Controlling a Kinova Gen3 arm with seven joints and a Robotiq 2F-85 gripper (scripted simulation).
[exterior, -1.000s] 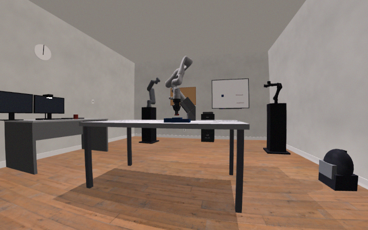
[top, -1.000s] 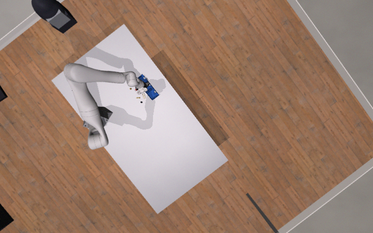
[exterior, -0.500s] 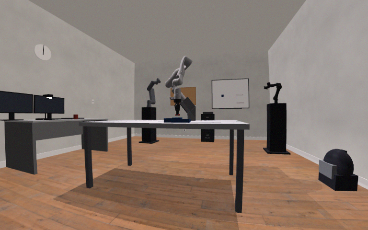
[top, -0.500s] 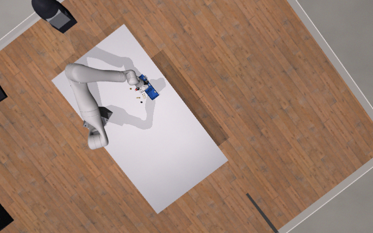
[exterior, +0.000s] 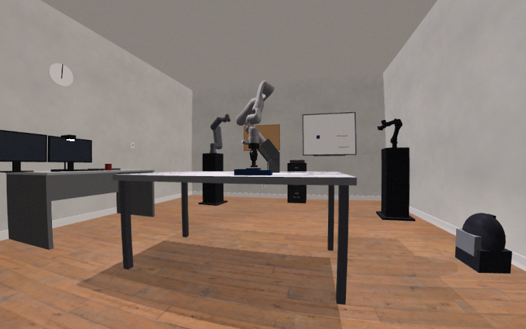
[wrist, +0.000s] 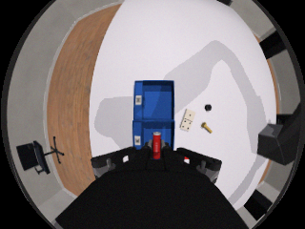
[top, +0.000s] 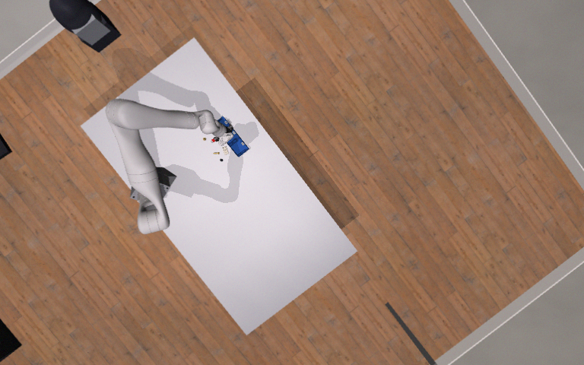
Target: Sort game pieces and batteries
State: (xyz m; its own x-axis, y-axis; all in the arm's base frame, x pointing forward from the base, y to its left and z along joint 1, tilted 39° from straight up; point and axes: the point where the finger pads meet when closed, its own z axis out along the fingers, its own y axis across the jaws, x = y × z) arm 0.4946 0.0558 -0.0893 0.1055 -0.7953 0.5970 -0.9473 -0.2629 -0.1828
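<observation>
The bin is 10 mm ahead of my hand and 50 mm below it. Round my hand: red cylinder (20 mm below); then white tile (70 mm behind, 50 mm to the right, 70 mm below); then black piece (120 mm behind, 90 mm to the right, 70 mm below).
</observation>
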